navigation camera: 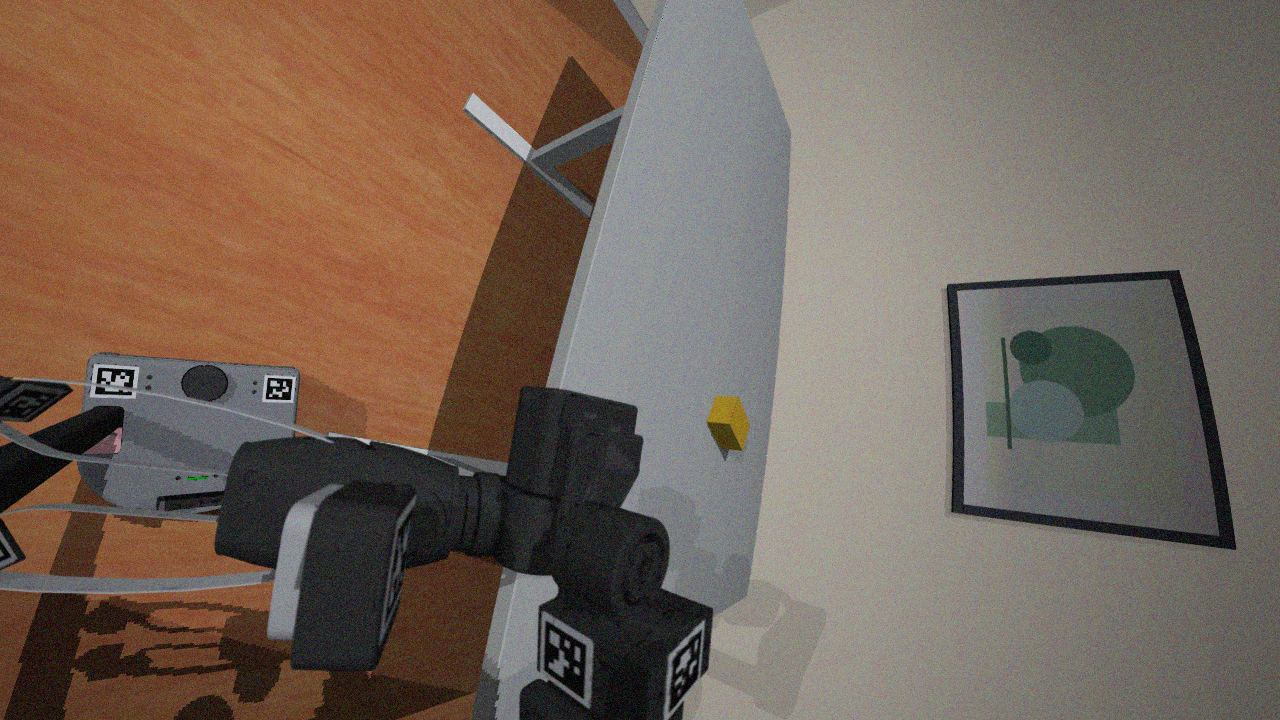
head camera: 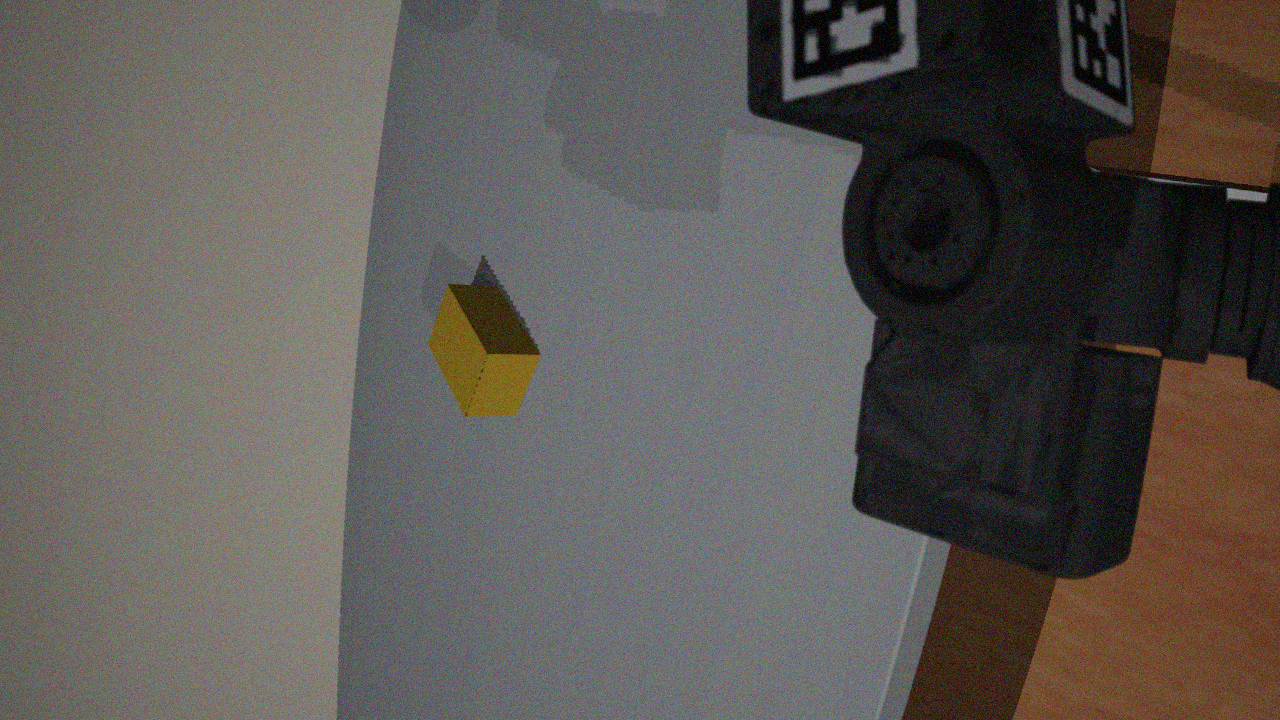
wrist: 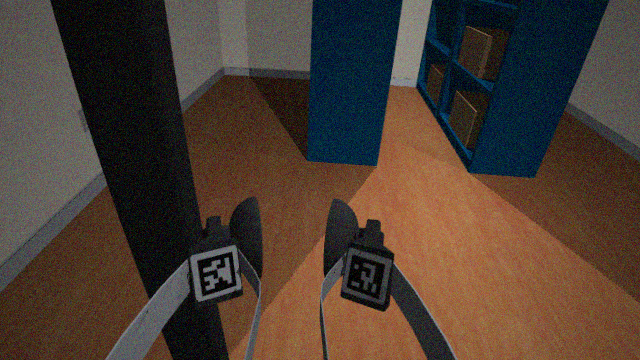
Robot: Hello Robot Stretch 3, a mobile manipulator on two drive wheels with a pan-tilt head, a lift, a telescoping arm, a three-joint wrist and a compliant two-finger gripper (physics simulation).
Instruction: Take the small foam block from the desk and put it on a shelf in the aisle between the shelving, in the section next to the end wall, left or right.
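Pixels of known places: gripper, between the fingertips: [wrist: 294, 224]; robot's base, origin of its link: [navigation camera: 206, 381].
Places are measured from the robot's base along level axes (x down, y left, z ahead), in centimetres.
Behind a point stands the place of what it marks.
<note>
The small yellow foam block [head camera: 487, 371] @(x -99.0, y -63.8, z 1.8 cm) [navigation camera: 726, 420] @(x -98.7, y -63.2, z 1.0 cm) lies on the grey desk [head camera: 671, 465] @(x -95.0, y -47.1, z 7.1 cm) [navigation camera: 689, 223] @(x -95.1, y -53.2, z 33.8 cm), near the edge along the wall. My gripper [wrist: 294, 224] @(x -96.7, y 10.3, z 1.2 cm) is open, with nothing between its fingertips. In the navigation view its fingers reach over the floor at the left, pointing away from the desk and apart from the block. The wrist body [head camera: 930, 223] @(x -114.6, y -15.0, z -2.2 cm) [navigation camera: 617, 546] @(x -115.3, y -12.8, z -0.6 cm) hangs over the desk's front part. In the wrist view two blue shelving units, a left one [wrist: 350, 100] @(x -43.0, y 179.3, z 52.2 cm) and a right one [wrist: 530, 100] @(x -52.0, y 156.1, z 154.9 cm), stand with an aisle between them. The left unit's shelves are hidden.
Brown boxes [wrist: 464, 117] @(x -24.4, y 196.4, z 142.7 cm) stand in the right unit. The black mast [wrist: 135, 150] @(x -100.9, y 11.7, z -6.5 cm) rises at the left of the wrist view. The robot's base [navigation camera: 259, 416] is beside the desk. A desk leg [navigation camera: 501, 129] sticks out over the floor. A framed picture [navigation camera: 954, 402] @(x -138.0, y -105.5, z 6.2 cm) hangs on the wall.
</note>
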